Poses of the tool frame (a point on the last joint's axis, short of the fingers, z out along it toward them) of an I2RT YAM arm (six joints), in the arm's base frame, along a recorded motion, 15 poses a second.
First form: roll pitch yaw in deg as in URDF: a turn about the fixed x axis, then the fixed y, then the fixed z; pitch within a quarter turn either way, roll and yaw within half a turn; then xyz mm.
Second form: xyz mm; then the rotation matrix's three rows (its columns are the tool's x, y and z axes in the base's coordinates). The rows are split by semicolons. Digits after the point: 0 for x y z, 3 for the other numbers.
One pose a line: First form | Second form
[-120.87 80.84 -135.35 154 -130 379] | 154 -130 379; -0.113 0.242 0.964; -0.112 0.961 -0.255; -0.987 -0.137 -0.082
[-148.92 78.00 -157.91 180 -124 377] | 180 -124 377; -0.193 0.146 0.970; -0.078 0.983 -0.163; -0.978 -0.107 -0.178
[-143.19 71.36 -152.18 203 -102 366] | 203 -102 366; -0.283 0.128 0.951; -0.149 0.973 -0.176; -0.948 -0.192 -0.256
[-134.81 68.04 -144.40 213 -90 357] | 213 -90 357; -0.304 0.125 0.944; -0.218 0.956 -0.196; -0.927 -0.265 -0.264
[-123.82 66.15 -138.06 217 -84 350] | 217 -84 350; -0.301 0.193 0.934; -0.270 0.922 -0.278; -0.915 -0.336 -0.225
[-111.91 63.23 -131.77 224 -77 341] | 224 -77 341; -0.300 0.273 0.914; -0.336 0.866 -0.370; -0.893 -0.418 -0.168
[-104.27 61.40 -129.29 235 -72 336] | 235 -72 336; -0.303 0.348 0.887; -0.370 0.815 -0.446; -0.878 -0.464 -0.118
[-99.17 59.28 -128.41 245 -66 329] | 245 -66 329; -0.317 0.402 0.859; -0.400 0.764 -0.506; -0.860 -0.504 -0.081
